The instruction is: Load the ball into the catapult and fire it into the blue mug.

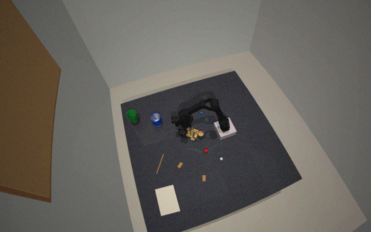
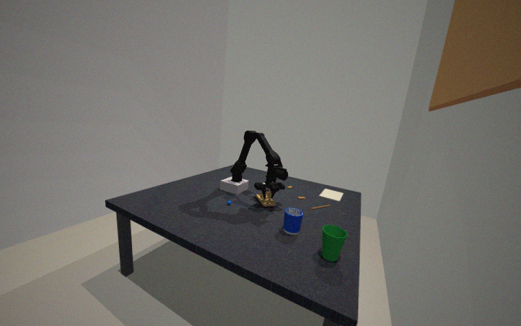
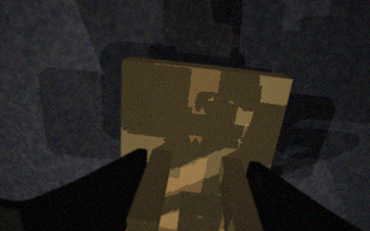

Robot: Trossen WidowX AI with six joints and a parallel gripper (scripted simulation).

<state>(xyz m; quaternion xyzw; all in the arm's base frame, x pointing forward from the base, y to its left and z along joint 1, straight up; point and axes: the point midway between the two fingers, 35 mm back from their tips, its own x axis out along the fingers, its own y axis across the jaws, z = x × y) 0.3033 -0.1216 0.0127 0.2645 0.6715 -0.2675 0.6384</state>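
Right now the red ball is 23 cm to the left of my gripper tip, 8 cm behind it and 3 cm below it. From my gripper tip the other things lie so: wooden catapult 6 cm to the left, 4 cm behind, 2 cm above; blue mug 21 cm ahead, 20 cm to the right, 2 cm below; blue ball 20 cm behind, 13 cm to the right, 3 cm below.
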